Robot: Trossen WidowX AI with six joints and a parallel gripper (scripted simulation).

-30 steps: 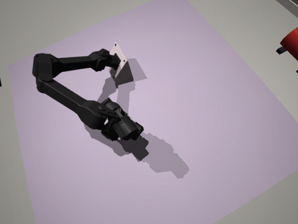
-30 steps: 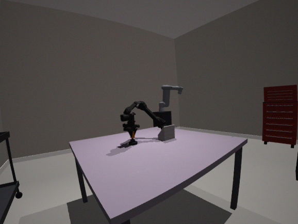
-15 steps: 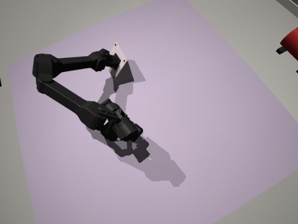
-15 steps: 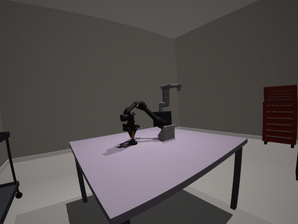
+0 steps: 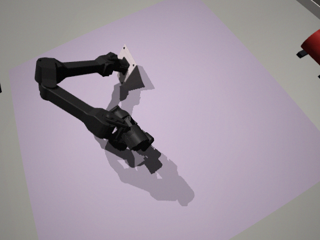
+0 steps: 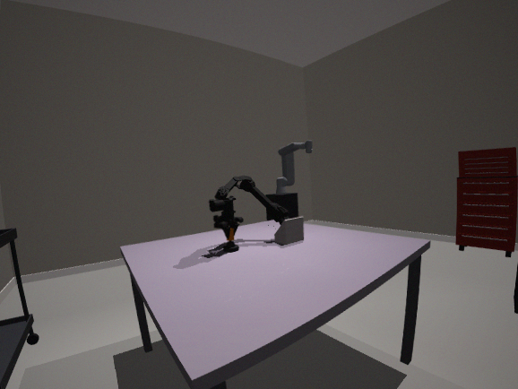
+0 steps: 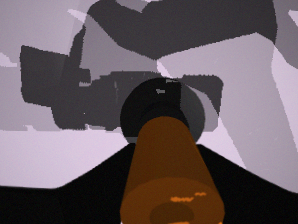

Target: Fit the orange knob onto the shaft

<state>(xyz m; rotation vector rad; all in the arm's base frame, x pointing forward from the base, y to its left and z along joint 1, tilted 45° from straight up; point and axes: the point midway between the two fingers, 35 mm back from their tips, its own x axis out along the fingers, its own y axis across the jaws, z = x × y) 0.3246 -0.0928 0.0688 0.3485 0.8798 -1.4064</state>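
My gripper tip is now 4 cm above the dark pedestal. The rest, counted from my gripper tip: orange knob (2 cm above).
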